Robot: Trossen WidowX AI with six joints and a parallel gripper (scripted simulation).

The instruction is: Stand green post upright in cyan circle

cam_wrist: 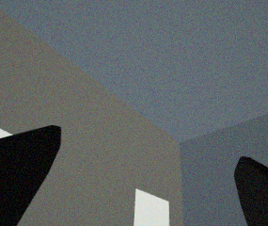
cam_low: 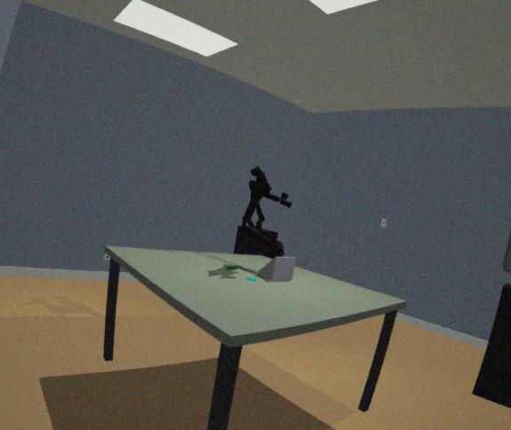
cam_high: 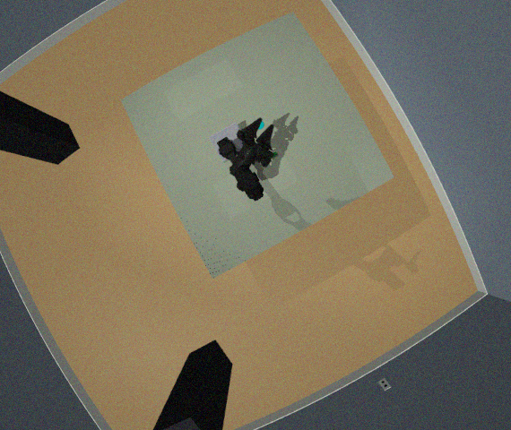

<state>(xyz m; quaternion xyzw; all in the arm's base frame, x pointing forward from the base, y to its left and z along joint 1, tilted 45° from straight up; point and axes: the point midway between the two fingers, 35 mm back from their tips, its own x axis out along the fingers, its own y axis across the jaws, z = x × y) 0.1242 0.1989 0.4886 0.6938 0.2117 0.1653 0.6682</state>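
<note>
The green post lies 70 mm ahead of my gripper tip and 570 mm below it. The rest, counted from my gripper tip: cyan circle (110 mm ahead, 210 mm to the left, 580 mm below).
</note>
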